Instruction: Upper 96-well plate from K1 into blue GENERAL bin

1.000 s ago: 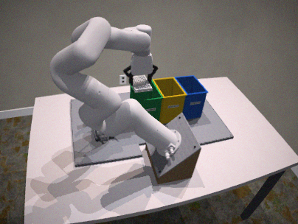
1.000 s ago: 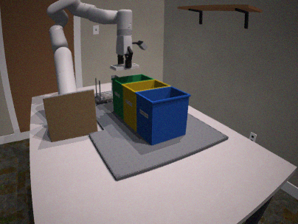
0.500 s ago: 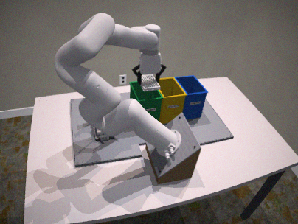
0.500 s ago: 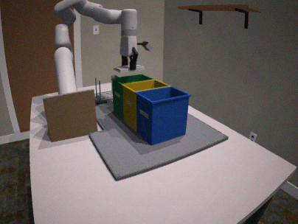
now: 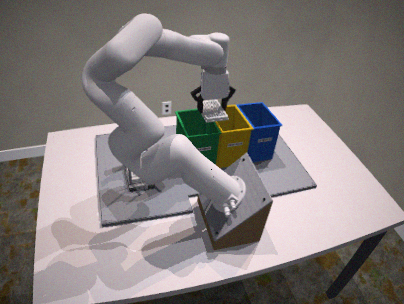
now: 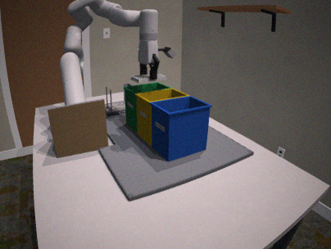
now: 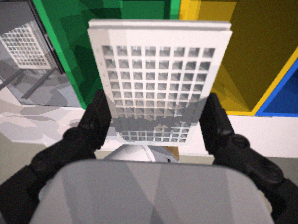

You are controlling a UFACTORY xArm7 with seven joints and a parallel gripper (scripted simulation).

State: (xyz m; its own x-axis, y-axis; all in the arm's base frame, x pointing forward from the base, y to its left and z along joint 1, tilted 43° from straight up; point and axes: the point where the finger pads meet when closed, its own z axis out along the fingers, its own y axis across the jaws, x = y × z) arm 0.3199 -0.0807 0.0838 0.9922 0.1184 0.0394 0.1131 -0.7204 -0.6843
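My gripper is now 210 mm to the left of the blue bin, 160 mm above it and 40 mm short of it. Also, from my hand: white 96-well plate: 10 mm below; yellow bin: 160 mm below, 80 mm to the right, 30 mm ahead; green bin: 160 mm below, 50 mm to the left, 10 mm ahead.
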